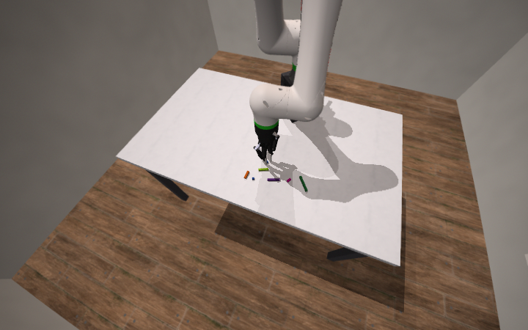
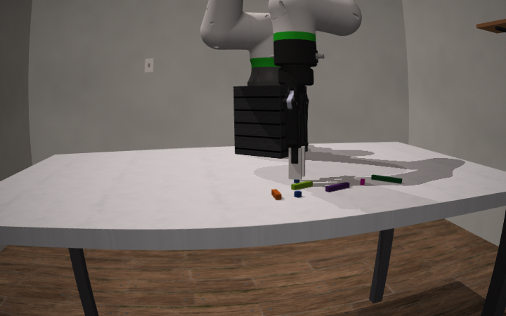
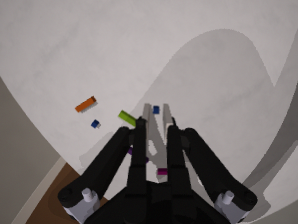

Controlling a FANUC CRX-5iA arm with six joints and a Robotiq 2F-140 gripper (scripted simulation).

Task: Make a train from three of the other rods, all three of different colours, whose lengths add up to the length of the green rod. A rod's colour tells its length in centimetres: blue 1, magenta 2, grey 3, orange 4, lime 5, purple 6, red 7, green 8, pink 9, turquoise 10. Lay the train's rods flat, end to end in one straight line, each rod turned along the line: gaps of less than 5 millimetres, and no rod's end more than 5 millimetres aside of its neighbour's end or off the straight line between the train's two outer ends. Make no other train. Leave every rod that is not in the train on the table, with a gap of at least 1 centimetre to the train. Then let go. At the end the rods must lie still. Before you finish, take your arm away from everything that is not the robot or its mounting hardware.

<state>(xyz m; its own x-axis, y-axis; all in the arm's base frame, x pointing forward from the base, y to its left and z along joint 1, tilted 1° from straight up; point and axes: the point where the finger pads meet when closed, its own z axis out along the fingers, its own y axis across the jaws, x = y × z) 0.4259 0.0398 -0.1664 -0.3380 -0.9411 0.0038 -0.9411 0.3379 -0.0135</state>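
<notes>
Right now my hand is 50 mm short of the lime rod, 10 mm to the right of it and 40 mm above it. The rest, counted from my hand: magenta rod 30 mm ahead, 140 mm to the left, 40 mm below; orange rod 110 mm ahead, 50 mm to the right, 40 mm below; purple rod 70 mm ahead, 80 mm to the left, 40 mm below.
</notes>
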